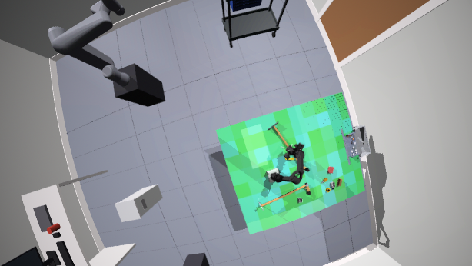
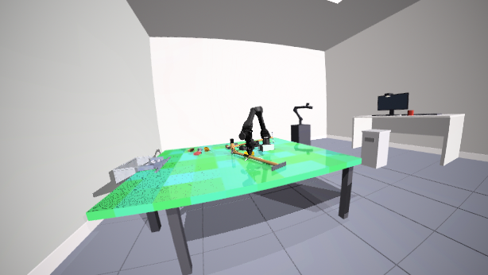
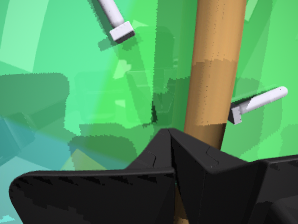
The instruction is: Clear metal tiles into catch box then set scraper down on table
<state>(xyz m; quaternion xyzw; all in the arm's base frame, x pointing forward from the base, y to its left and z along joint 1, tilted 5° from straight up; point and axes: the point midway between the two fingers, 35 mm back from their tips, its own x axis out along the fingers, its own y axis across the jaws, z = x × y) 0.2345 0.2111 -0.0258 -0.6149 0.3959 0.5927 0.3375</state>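
Now: the long scraper 5 cm above my gripper tip, 4 cm to the left of it and 1 cm ahead of it. Also, from my gripper tip: red block 46 cm ahead, 36 cm to the right; then red-handled tool 25 cm to the right, 7 cm ahead, 1 cm below; then yellow piece 8 cm to the right, 1 cm behind, 1 cm above.
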